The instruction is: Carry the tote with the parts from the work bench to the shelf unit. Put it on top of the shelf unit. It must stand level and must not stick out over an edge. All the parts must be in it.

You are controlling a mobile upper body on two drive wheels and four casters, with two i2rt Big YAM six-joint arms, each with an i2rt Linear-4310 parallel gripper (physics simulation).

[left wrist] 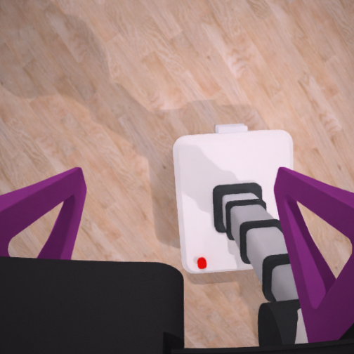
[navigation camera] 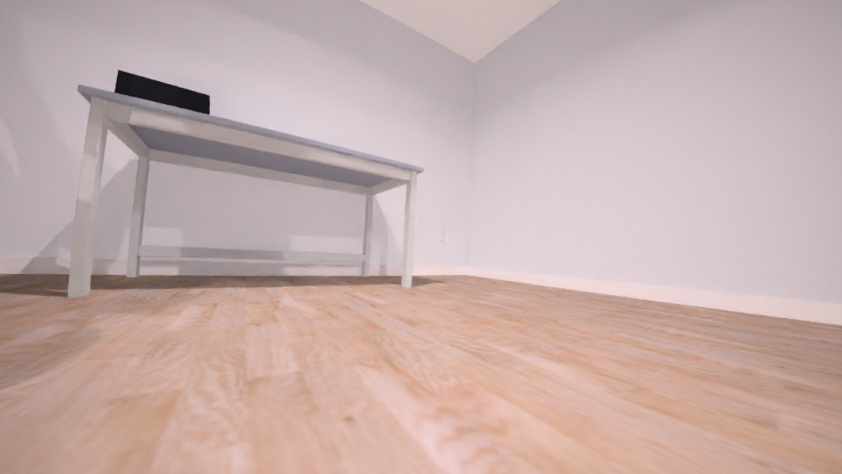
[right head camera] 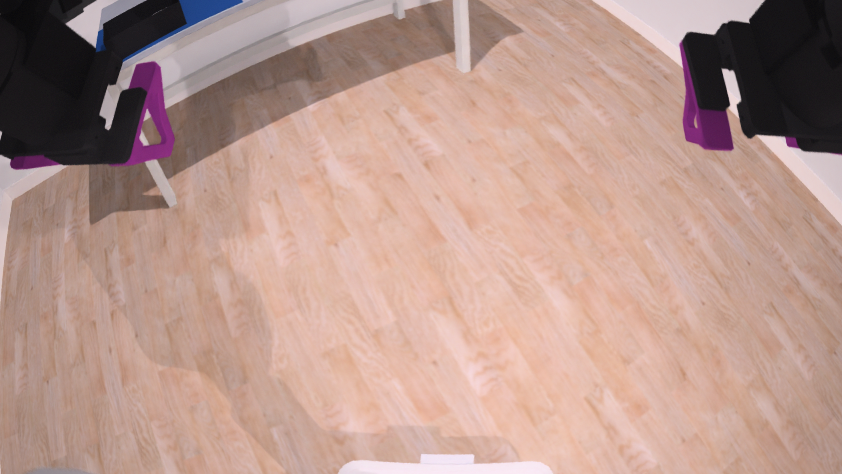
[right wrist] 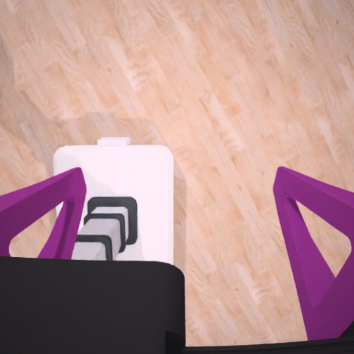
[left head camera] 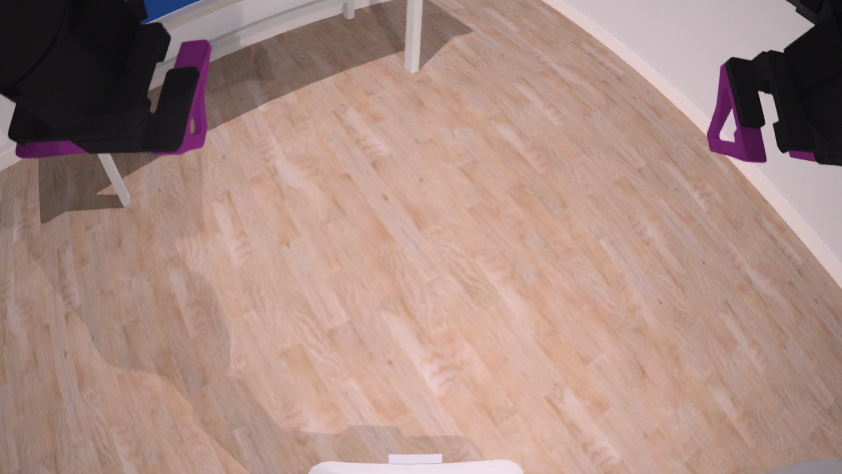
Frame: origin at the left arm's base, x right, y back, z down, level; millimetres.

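Where they show: left gripper, fingertip midpoint: (right head camera: pixel 128 149) (left head camera: pixel 148 139); right gripper, fingertip midpoint: (right head camera: pixel 739 134) (left head camera: pixel 751 146).
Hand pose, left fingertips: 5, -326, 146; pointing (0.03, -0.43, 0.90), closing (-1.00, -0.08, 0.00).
After its pixels a point has its place, as x, y, z.
The tote (right head camera: pixel 144 24) {-778, -1413, 563} (navigation camera: pixel 162 93) {-792, -1403, 593} is a black box on the work bench (right head camera: pixel 462 38) {255, -2039, 1200} (navigation camera: pixel 265 140) {-457, -1614, 693}, near the bench's left end in the navigation view. In the right head view it stands on a blue surface, partly hidden by my left arm. Its inside and the parts cannot be seen. My left gripper (left head camera: pixel 109 150) {5, -326, 146} (right head camera: pixel 82 161) (left wrist: pixel 179 177) is open and empty, in front of the bench and apart from the tote. My right gripper (left head camera: pixel 780 154) {458, -329, 139} (right head camera: pixel 760 142) {458, -329, 139} (right wrist: pixel 179 177) is open and empty, far to the right of the tote. The shelf unit does not show in these views.
The bench has pale legs and a low rear bar (navigation camera: pixel 253 254) {-771, -2176, 1258}. Walls stand behind the bench and at the right (navigation camera: pixel 648 147) {1737, -1871, 453}, meeting in a corner. My white base (left wrist: pixel 200 160) (right wrist: pixel 150 175) shows below the grippers, above the wooden floor (left head camera: pixel 441 264) {331, -1043, 1410} (navigation camera: pixel 412 365) {260, -887, 1410}.
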